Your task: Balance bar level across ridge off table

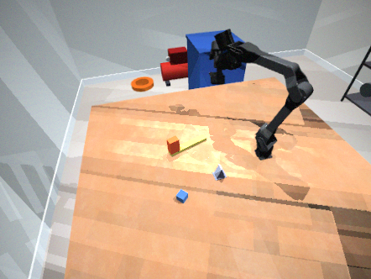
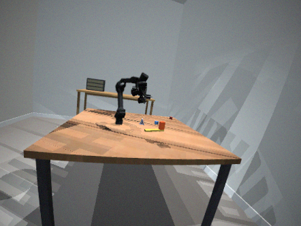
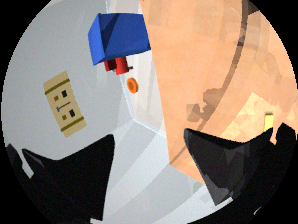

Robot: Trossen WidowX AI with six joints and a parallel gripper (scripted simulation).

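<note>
Now: gripper tip 420 mm to the right of the dark ridge, 260 mm above it and 80 mm short of it. The rest, counted from my gripper tip: small red piece 860 mm to the left, 580 mm ahead, 280 mm below; then small blue cube 490 mm to the left, 280 mm below, 260 mm ahead.
</note>
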